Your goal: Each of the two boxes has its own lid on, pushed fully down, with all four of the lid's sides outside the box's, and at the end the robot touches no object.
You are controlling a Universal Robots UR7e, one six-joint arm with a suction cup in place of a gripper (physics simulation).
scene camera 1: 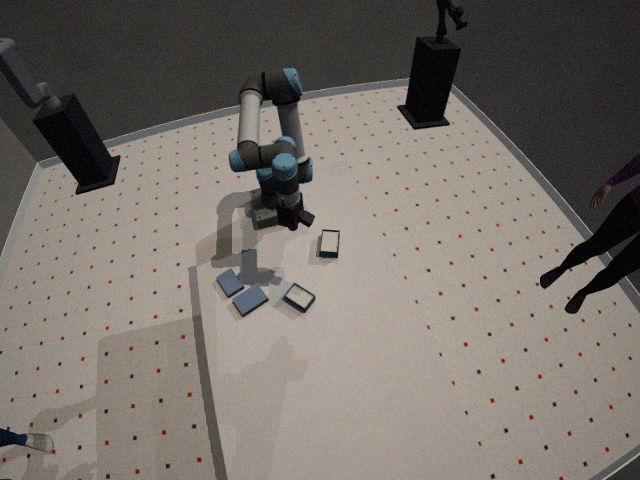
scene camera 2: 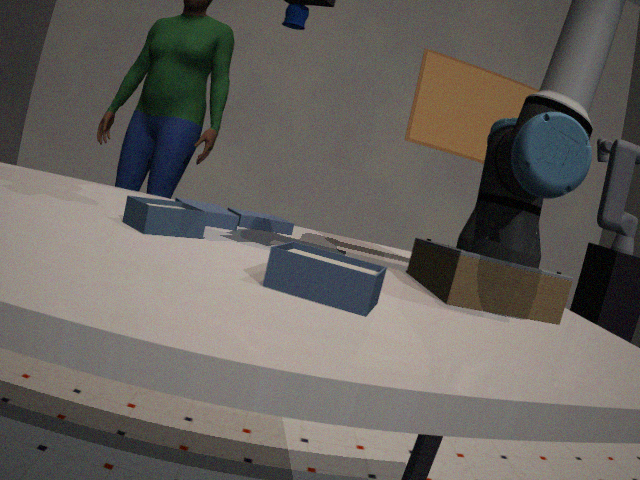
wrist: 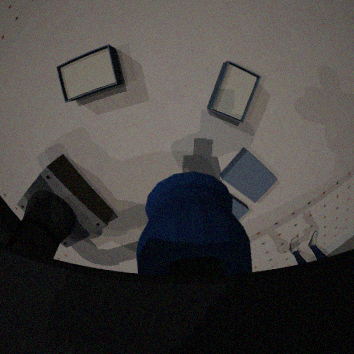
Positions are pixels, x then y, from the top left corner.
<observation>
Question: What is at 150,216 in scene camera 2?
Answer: A blue box.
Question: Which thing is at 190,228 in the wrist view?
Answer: The suction cup.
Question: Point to a blue box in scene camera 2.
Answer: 353,285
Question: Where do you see a larger blue-grey lid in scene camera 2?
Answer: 218,217
</observation>
